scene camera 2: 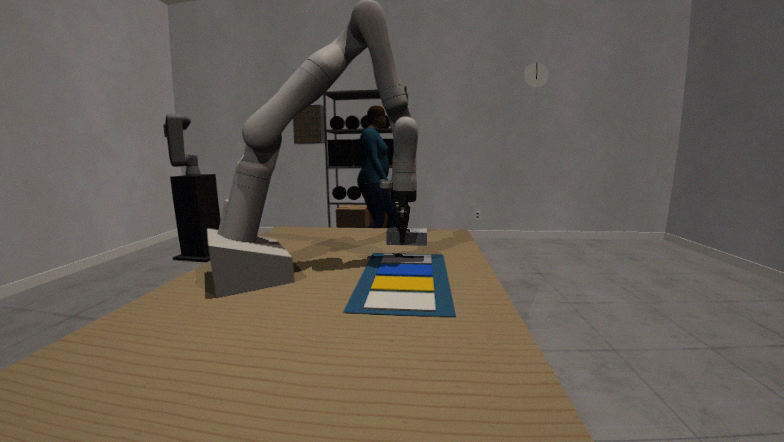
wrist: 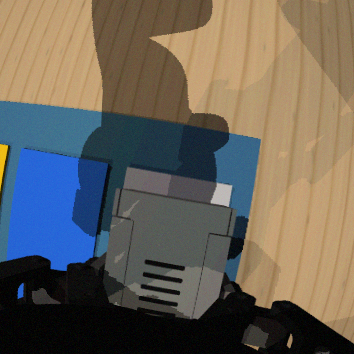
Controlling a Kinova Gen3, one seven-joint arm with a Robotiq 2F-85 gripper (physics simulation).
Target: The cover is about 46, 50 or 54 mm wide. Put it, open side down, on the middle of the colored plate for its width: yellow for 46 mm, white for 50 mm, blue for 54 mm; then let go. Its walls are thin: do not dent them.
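The grey cover has dark slots on its upper face. My gripper is shut on it across its width and holds it roughly level above the far pale grey plate, with a visible gap in the scene view. The cover's underside is hidden and its width cannot be read. The blue plate lies beside that far plate, then the yellow plate, then the white plate nearest the scene camera.
The plates lie on a blue-teal mat on the wooden table. The arm's base stands left of the mat. A person and a shelf rack are behind the table. Arm shadows fall across the mat.
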